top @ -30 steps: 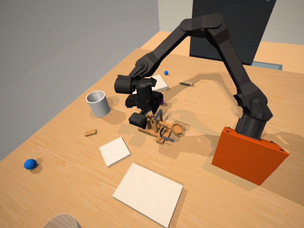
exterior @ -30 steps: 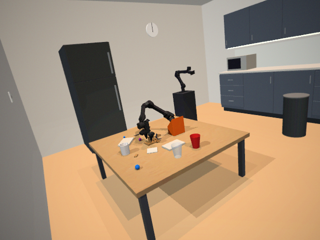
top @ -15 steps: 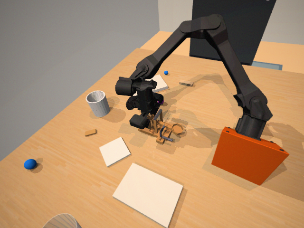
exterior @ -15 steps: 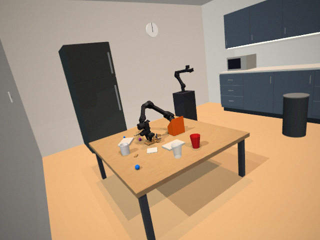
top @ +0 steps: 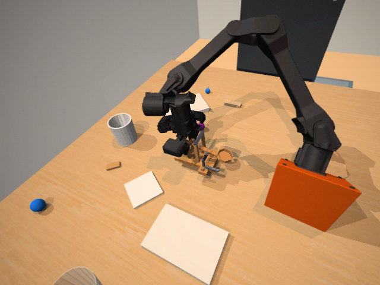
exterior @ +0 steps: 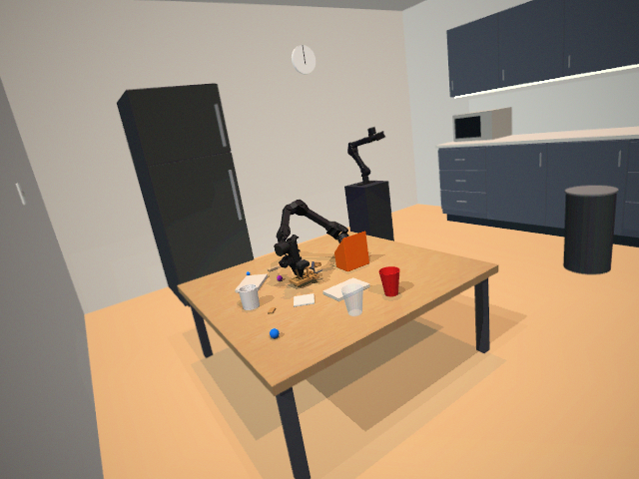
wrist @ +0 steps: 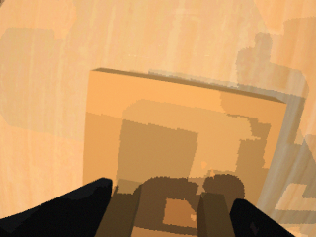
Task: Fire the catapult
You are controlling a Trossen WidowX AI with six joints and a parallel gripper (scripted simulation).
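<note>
The purple ball is 160 mm to the right of my gripper tip, 40 mm below it and 40 mm ahead of it. The rest, counted from my gripper tip: wooden catapult (70 mm behind, 20 mm to the left, 20 mm above); then white mug (290 mm ahead, 30 mm below, 10 mm to the left); then clear cup (460 mm to the left, 30 mm below).
</note>
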